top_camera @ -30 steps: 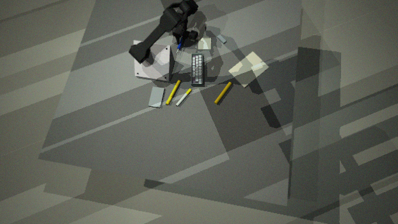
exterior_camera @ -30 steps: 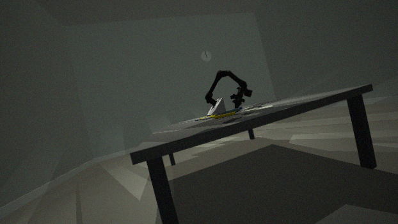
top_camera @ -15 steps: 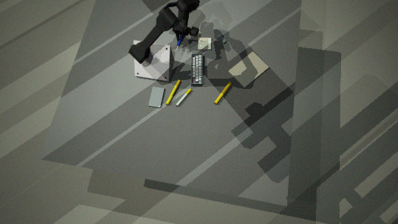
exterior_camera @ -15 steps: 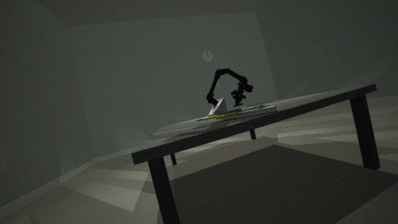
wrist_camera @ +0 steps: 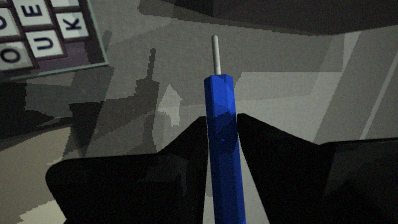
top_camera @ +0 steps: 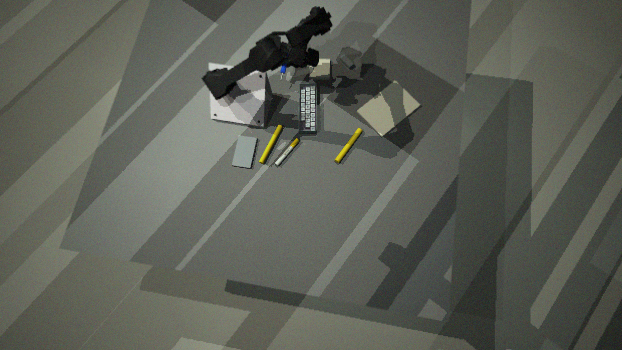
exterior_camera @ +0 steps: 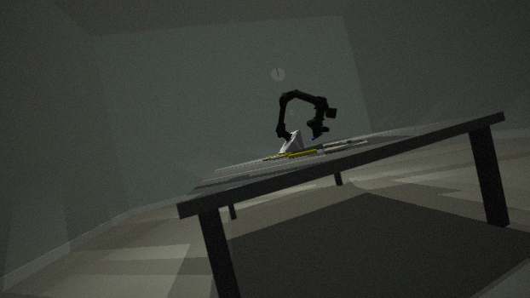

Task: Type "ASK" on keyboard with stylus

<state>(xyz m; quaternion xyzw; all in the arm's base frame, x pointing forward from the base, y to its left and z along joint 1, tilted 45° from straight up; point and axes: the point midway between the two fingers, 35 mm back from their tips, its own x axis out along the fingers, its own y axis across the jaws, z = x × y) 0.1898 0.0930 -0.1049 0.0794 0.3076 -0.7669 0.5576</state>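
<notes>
The blue stylus is 1 cm to the right of my gripper tip. Also, from my gripper tip: cream note: 12 cm ahead, 6 cm to the left, 7 cm below; thin grey stylus tip: 4 cm to the right, 1 cm below; grey eraser: 21 cm ahead, 11 cm to the left, 7 cm below.
</notes>
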